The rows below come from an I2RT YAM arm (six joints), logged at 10 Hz.
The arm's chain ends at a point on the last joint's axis. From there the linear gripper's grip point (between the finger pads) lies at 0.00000 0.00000 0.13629 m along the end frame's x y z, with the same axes.
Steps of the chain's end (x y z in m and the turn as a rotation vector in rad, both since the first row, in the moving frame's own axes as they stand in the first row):
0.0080 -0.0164 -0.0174 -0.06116 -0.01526 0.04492
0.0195 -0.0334 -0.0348 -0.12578 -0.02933 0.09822
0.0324 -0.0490 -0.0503 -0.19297 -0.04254 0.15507
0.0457 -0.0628 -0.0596 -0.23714 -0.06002 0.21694
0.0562 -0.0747 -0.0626 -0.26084 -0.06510 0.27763
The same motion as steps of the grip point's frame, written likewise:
0.0057 -0.0081 -0.0177 -0.06116 -0.01526 0.04492
0.0147 -0.0165 -0.0359 -0.12578 -0.02933 0.09822
0.0246 -0.0234 -0.0529 -0.19297 -0.04254 0.15507
0.0342 -0.0319 -0.0636 -0.23714 -0.06002 0.21694
0.0427 -0.0412 -0.0675 -0.26084 -0.06510 0.27763

